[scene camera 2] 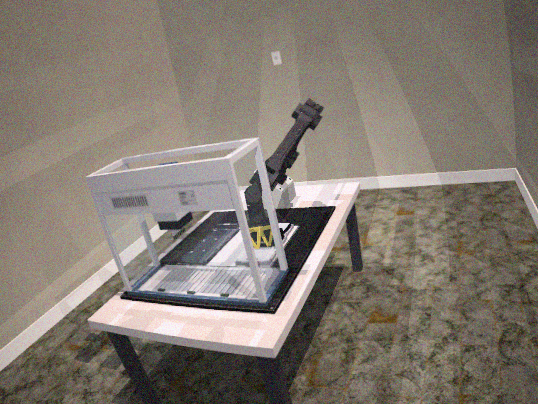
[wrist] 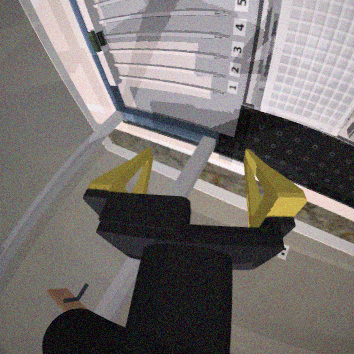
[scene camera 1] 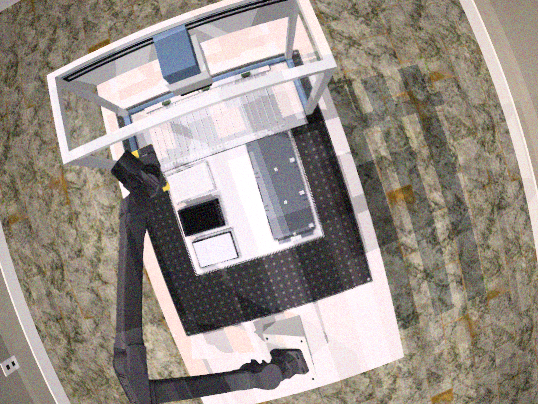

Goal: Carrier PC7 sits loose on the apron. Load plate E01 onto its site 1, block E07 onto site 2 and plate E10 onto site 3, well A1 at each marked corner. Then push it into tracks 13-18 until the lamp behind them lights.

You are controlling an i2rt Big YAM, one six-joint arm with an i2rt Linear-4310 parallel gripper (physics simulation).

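Frame: origin at the arm's base, x back, y right, z up, level; centimetres.
Where they show: gripper, fingertip midpoint: (scene camera 2: 263,247) (wrist: 196,152) (scene camera 1: 151,164); arm's base, link origin: (scene camera 1: 290,360).
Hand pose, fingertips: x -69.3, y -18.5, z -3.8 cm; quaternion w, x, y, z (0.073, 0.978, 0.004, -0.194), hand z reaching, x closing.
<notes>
Each offset is from my fingertips to the top centre of the thing. "spot": to the spot under its first point. Level surfaces: height alone.
My gripper (scene camera 1: 150,171) (scene camera 2: 261,237) (wrist: 196,152) is open and empty, above the left edge of the track deck (scene camera 1: 220,120) (scene camera 2: 200,281) (wrist: 165,112). Track numbers 1 to 5 show in the wrist view; 13-18 are not readable. A white gridded plate @[dx +8.6, dy +7.9, dz -6.7 cm] (scene camera 1: 191,180) (wrist: 315,65) lies nearest the deck. A black plate or block @[dx +20.0, dy +7.9, dz -4.0 cm] (scene camera 1: 202,217) and another white plate @[dx +30.7, dy +8.1, dz -6.7 cm] (scene camera 1: 216,250) lie in a row behind it. A long grey piece @[dx +19.7, dy +33.6, dz -6.3 cm] (scene camera 1: 282,185) (scene camera 2: 202,245), probably the carrier, lies on the right of the white apron (scene camera 1: 245,200). Labels and A1 corners are unreadable. Small dark green lamps (scene camera 1: 245,74) (wrist: 97,39) line the deck's far edge.
A white frame (scene camera 1: 200,109) (scene camera 2: 242,225) stands over the deck, its posts close to my gripper. A blue and white head @[spot: dx -13.0, dy +22.4, dz +36.7 cm] (scene camera 1: 176,54) hangs from its rail. A black dotted mat @[dz -9.3 cm] (scene camera 1: 270,287) (scene camera 2: 317,220) surrounds the apron. My arm (scene camera 1: 131,280) reaches along the table's left side.
</notes>
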